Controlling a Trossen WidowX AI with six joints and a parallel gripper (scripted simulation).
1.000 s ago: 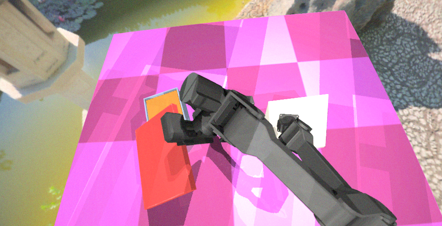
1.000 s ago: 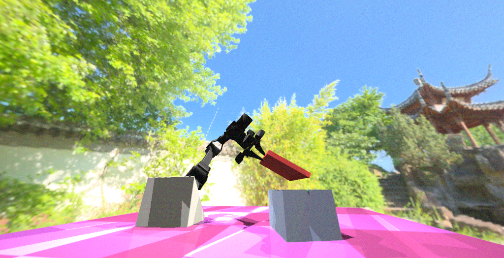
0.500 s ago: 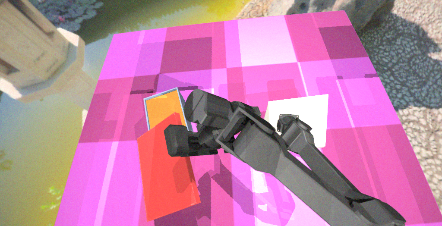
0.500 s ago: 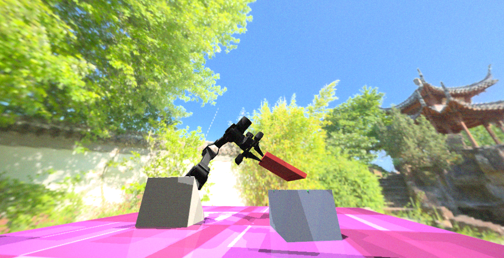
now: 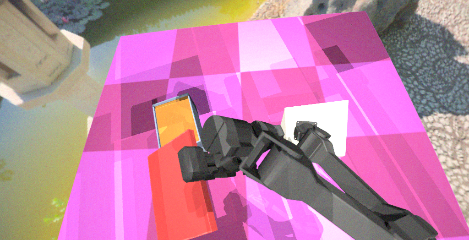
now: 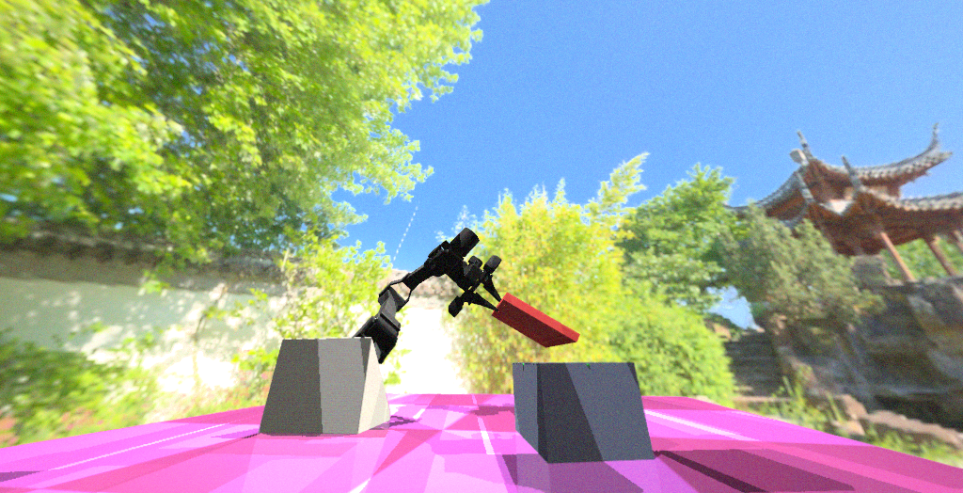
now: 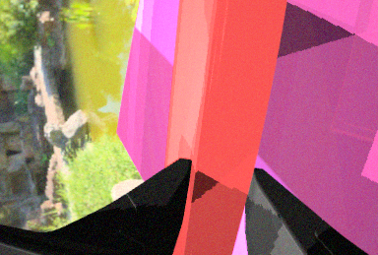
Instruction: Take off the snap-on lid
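Right now my gripper tip is 7 cm short of the lid, 4 cm above it and 2 cm to the right of it. Round my gripper tip: grey storage box 19 cm to the right, 18 cm below, 15 cm ahead.
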